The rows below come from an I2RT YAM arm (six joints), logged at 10 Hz.
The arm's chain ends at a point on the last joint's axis. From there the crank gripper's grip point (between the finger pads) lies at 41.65 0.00 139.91 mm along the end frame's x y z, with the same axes.
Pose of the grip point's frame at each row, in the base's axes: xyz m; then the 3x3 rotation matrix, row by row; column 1 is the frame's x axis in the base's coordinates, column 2 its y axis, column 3 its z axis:
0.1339, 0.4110, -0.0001; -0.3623, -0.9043, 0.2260; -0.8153, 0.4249, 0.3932; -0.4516, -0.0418, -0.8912
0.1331, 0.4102, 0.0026; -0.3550, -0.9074, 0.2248; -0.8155, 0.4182, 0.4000; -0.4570, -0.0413, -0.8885
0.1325, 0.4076, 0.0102; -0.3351, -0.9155, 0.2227; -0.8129, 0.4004, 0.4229; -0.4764, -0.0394, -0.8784
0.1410, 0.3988, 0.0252; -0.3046, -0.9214, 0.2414; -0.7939, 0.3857, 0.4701; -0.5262, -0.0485, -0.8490
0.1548, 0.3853, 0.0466; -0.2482, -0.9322, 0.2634; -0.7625, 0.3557, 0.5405; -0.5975, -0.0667, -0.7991
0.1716, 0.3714, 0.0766; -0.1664, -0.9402, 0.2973; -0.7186, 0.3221, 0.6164; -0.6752, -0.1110, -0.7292
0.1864, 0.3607, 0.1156; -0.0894, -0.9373, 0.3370; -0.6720, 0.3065, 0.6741; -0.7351, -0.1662, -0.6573
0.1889, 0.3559, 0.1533; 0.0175, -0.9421, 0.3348; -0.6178, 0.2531, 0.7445; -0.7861, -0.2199, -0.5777
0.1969, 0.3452, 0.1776; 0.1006, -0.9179, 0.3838; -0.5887, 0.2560, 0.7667; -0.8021, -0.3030, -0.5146
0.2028, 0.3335, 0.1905; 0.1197, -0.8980, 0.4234; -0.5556, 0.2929, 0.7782; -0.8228, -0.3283, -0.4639
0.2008, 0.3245, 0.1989; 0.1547, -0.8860, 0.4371; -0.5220, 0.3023, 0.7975; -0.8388, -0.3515, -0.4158
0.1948, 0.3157, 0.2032; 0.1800, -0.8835, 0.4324; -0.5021, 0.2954, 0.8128; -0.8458, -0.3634, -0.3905
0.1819, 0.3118, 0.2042; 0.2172, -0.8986, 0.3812; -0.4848, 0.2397, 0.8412; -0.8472, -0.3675, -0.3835
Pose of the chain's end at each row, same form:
0.1174, 0.3899, 0.1434; -0.3623, -0.9043, 0.2260; -0.8153, 0.4249, 0.3932; -0.4516, -0.0418, -0.8912
0.1164, 0.3882, 0.1459; -0.3550, -0.9074, 0.2248; -0.8155, 0.4182, 0.4000; -0.4570, -0.0413, -0.8885
0.1153, 0.3823, 0.1529; -0.3351, -0.9155, 0.2227; -0.8129, 0.4004, 0.4229; -0.4764, -0.0394, -0.8784
0.1199, 0.3661, 0.1659; -0.3046, -0.9214, 0.2414; -0.7939, 0.3857, 0.4701; -0.5262, -0.0485, -0.8490
0.1283, 0.3414, 0.1833; -0.2482, -0.9322, 0.2634; -0.7625, 0.3557, 0.5405; -0.5975, -0.0667, -0.7991
0.1369, 0.3151, 0.2067; -0.1664, -0.9402, 0.2973; -0.7186, 0.3221, 0.6164; -0.6752, -0.1110, -0.7292
0.1430, 0.2944, 0.2382; -0.0894, -0.9373, 0.3370; -0.6720, 0.3065, 0.6741; -0.7351, -0.1662, -0.6573
0.1413, 0.2775, 0.2669; 0.0175, -0.9421, 0.3348; -0.6178, 0.2531, 0.7445; -0.7861, -0.2199, -0.5777
0.1390, 0.2625, 0.2830; 0.1006, -0.9179, 0.3838; -0.5887, 0.2560, 0.7667; -0.8021, -0.3030, -0.5146
0.1386, 0.2478, 0.2897; 0.1197, -0.8980, 0.4234; -0.5556, 0.2929, 0.7782; -0.8228, -0.3283, -0.4639
0.1332, 0.2347, 0.2920; 0.1547, -0.8860, 0.4371; -0.5220, 0.3023, 0.7975; -0.8388, -0.3515, -0.4158
0.1268, 0.2229, 0.2931; 0.1800, -0.8835, 0.4324; -0.5021, 0.2954, 0.8128; -0.8458, -0.3634, -0.3905
0.1195, 0.2143, 0.2931; 0.2172, -0.8986, 0.3812; -0.4848, 0.2397, 0.8412; -0.8472, -0.3675, -0.3835

